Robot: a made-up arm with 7 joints. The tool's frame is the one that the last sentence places.
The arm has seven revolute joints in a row. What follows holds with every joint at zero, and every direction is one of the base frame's. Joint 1 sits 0.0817 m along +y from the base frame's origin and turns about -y. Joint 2 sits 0.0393 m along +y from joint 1 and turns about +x. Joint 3 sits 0.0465 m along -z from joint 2 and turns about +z. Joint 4 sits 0.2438 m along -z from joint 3 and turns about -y. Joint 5 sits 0.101 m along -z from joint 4 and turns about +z. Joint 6 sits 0.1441 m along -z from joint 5 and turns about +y. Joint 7 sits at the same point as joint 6 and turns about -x. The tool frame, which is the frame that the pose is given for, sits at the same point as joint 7; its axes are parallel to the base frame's.
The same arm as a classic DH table. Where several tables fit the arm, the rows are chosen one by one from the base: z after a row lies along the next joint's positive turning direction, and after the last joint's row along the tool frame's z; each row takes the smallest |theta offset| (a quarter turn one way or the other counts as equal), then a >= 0, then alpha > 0; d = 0 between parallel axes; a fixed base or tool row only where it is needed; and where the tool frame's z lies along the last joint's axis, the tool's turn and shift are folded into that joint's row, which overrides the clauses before.
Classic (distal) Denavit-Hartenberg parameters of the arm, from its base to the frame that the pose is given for. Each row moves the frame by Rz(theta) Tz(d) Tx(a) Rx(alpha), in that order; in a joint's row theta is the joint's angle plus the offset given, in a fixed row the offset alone. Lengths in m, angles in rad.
base (fixed): a 0; alpha 1.5708; d 0; theta_offset 0
joint 1: a 0; alpha 1.5708; d -0.121; theta_offset 1.5708
joint 2: a 0; alpha 1.5708; d 0; theta_offset 1.5708
joint 3: a 0; alpha 1.5708; d -0.2903; theta_offset 1.5708
joint 4: a 0; alpha -1.5708; d 0; theta_offset 0
joint 5: a 0; alpha -1.5708; d -0.2451; theta_offset 0
joint 6: a 0; alpha 1.5708; d 0; theta_offset -1.5708
joint 7: a 0; alpha 1.5708; d 0; theta_offset 1.5708
tool (fixed): a 0; alpha 0; d 0; theta_offset -1.5708

